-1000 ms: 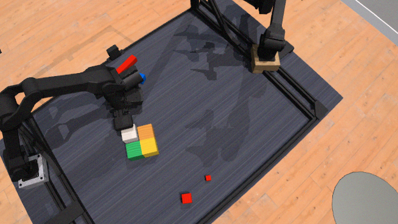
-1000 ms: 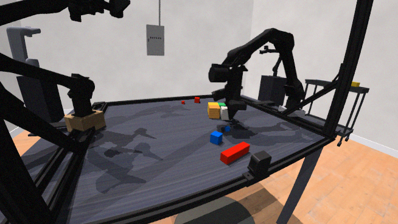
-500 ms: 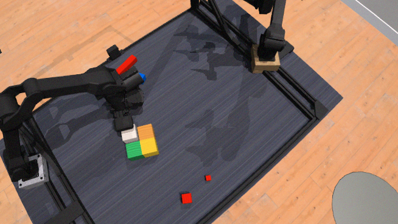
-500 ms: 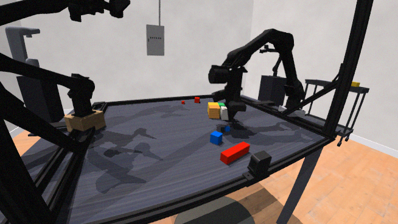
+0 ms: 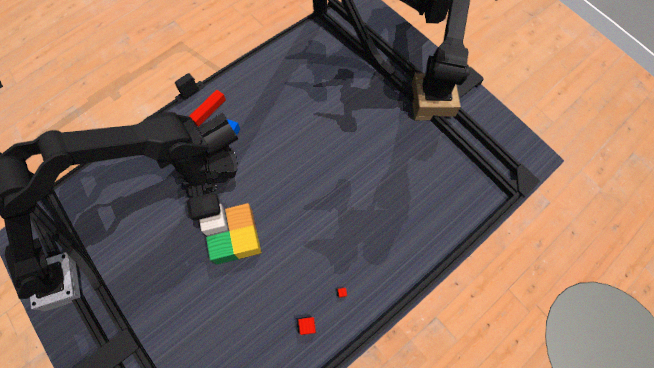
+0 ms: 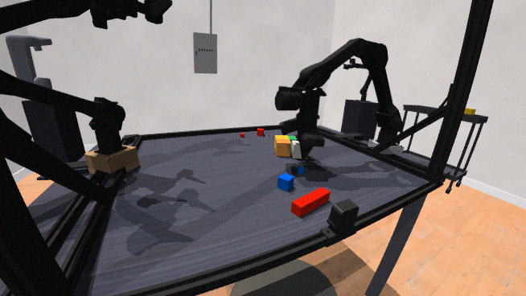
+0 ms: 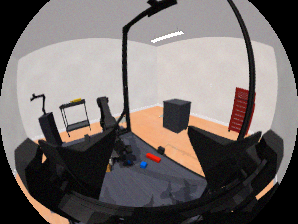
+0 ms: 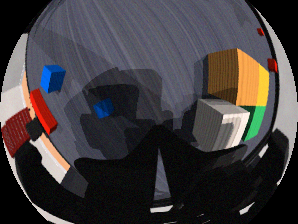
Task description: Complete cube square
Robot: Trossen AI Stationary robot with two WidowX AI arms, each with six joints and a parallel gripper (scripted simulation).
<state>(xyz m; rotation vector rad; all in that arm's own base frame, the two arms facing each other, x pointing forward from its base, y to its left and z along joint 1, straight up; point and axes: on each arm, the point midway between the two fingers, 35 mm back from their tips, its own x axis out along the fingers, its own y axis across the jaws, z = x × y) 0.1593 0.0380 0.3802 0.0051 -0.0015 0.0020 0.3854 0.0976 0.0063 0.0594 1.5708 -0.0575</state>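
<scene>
The white cube is 80 mm ahead of my right hand, 20 mm to the right of it and 30 mm below it. Also, from my right hand: green cube: 140 mm ahead, 20 mm to the right, 30 mm below; orange cube: 100 mm ahead, 40 mm to the left, 30 mm below; yellow cube: 150 mm ahead, 20 mm to the left, 30 mm below.
</scene>
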